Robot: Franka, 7 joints.
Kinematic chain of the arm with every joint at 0, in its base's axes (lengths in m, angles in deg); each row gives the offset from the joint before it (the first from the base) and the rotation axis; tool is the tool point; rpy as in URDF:
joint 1: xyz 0 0 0.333 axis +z
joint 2: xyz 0 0 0 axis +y
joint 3: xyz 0 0 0.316 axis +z
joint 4: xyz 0.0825 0 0 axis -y
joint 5: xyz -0.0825 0 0.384 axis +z
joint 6: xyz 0 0 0 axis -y
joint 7: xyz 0.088 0 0 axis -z
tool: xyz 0 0 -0.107 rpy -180 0 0
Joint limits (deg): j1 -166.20..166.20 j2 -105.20..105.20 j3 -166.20..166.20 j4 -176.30..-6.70 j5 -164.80..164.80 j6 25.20..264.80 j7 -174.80..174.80
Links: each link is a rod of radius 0.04 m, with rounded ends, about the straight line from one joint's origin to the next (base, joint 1, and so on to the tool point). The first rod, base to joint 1, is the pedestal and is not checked.
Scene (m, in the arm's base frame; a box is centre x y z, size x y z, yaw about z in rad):
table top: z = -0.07
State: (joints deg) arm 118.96 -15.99 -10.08 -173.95 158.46 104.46 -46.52
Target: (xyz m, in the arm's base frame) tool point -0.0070 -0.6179 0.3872
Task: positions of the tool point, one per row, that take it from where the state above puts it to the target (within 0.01 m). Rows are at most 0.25 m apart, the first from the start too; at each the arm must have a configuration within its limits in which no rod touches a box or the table.
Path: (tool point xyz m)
1: -0.2619 0.2715 0.3439
2: -0.3703 0.1748 0.4289
3: -0.4328 0.0157 0.4977
4: -0.4270 -0.1792 0.5348
5: -0.3455 -0.3736 0.5296
6: -0.1976 -0.5298 0.4788
7: -0.0070 -0.6179 0.3872

